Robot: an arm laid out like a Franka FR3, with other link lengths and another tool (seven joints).
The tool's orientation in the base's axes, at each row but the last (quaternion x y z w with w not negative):
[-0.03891 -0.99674 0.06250 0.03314]
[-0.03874 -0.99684 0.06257 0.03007]
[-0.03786 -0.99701 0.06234 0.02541]
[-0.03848 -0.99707 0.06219 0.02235]
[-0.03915 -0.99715 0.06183 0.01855]
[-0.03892 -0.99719 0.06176 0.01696]
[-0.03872 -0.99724 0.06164 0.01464]
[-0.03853 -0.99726 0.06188 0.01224]
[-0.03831 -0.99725 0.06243 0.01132]
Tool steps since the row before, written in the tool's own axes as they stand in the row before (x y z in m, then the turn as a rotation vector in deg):
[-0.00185 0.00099 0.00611 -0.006 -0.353 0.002]
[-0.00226 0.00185 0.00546 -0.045 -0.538 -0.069]
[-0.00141 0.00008 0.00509 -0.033 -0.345 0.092]
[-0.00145 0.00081 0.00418 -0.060 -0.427 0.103]
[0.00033 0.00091 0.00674 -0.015 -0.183 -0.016]
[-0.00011 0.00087 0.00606 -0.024 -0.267 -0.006]
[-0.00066 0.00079 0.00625 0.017 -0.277 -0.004]
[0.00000 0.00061 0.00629 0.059 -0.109 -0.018]
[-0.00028 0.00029 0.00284 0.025 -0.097 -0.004]
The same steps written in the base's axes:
[0.00148 0.00008 -0.00629 -0.020 -0.350 0.043]
[0.00203 0.00098 -0.00577 0.010 -0.527 0.134]
[0.00113 -0.00065 -0.00512 0.003 -0.355 -0.049]
[0.00130 0.00017 -0.00430 0.023 -0.440 -0.051]
[-0.00054 0.00011 -0.00679 0.002 -0.180 0.038]
[-0.00006 0.00011 -0.00612 0.004 -0.265 0.038]
[0.00050 -0.00003 -0.00631 -0.038 -0.272 0.039]
[-0.00014 -0.00017 -0.00632 -0.066 -0.101 0.033]
[0.00022 -0.00009 -0.00286 -0.032 -0.094 0.017]

